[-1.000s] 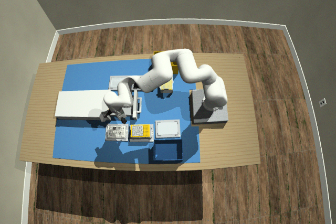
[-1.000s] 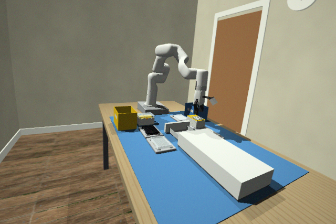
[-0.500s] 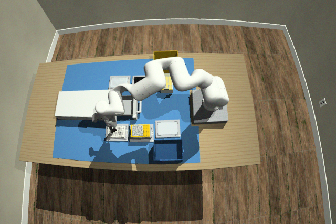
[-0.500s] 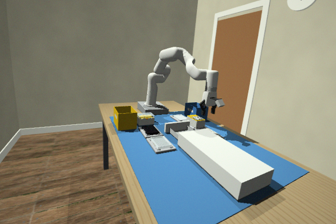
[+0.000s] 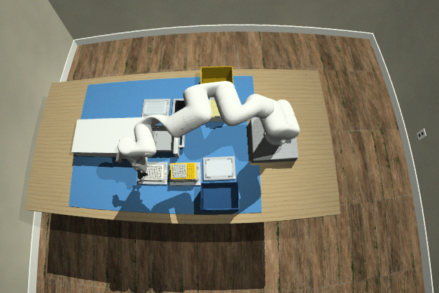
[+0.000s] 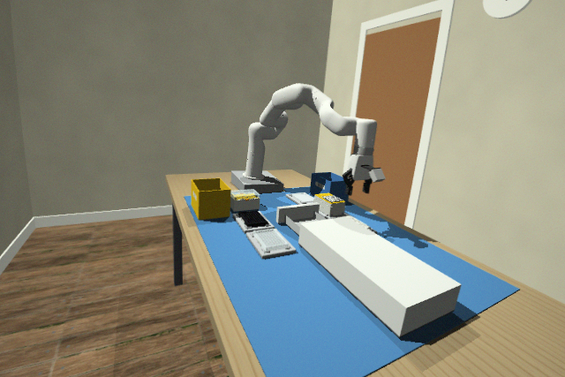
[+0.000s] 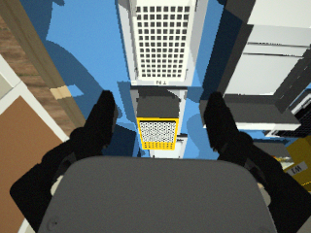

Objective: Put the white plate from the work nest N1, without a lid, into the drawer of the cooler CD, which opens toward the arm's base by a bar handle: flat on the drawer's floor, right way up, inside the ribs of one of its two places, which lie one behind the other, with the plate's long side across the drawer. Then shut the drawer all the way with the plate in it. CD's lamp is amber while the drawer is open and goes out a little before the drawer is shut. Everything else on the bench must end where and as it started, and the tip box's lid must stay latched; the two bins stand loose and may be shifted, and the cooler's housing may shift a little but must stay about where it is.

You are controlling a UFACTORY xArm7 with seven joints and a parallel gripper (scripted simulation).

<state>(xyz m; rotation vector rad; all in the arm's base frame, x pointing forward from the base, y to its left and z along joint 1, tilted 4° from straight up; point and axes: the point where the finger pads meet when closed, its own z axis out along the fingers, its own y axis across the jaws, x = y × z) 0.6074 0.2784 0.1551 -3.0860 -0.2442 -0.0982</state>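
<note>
My gripper is now 14 cm above the white plate. The rest, counted from my hand: grey nest: 15 cm below; yellow tip box: 18 cm behind, 11 cm below, 3 cm to the right; drawer: 19 cm to the right, 14 cm below.
</note>
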